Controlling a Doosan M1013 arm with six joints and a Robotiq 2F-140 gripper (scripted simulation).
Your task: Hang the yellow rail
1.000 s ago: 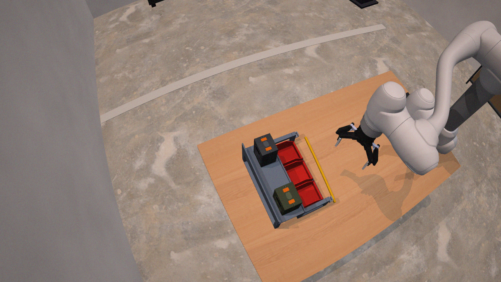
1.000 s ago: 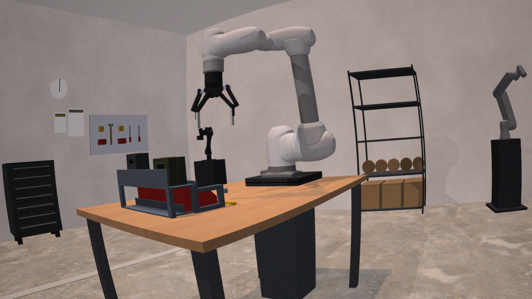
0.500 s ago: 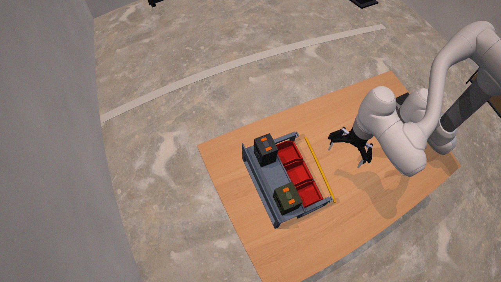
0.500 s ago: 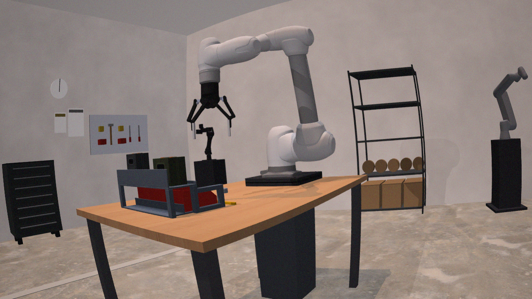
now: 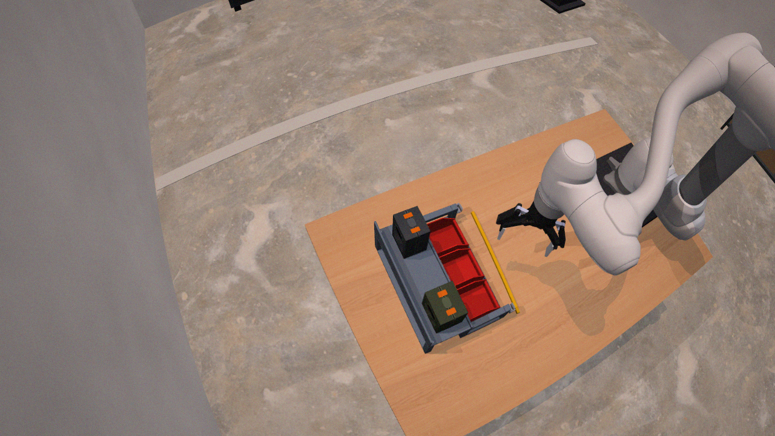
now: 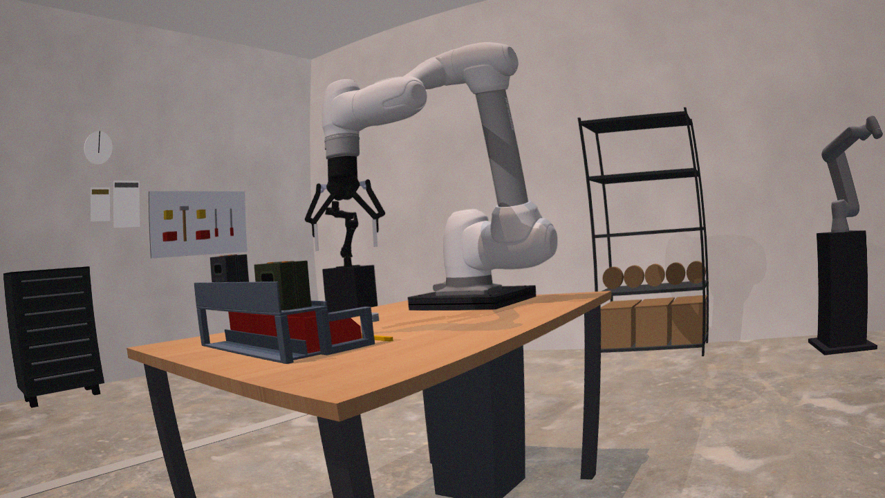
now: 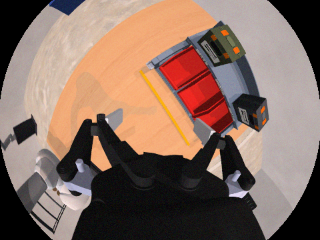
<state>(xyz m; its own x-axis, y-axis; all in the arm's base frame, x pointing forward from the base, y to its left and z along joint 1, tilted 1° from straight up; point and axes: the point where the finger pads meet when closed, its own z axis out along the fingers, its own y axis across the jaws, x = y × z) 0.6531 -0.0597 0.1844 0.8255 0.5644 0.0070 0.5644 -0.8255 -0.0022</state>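
Right now my hand is 22 cm above the yellow rail and 5 cm to the left of it. Round my hand: green box 27 cm ahead, 8 cm below; then rack bar 22 cm below, 7 cm to the right, 6 cm ahead; then black box 23 cm to the right, 22 cm ahead, 6 cm below.
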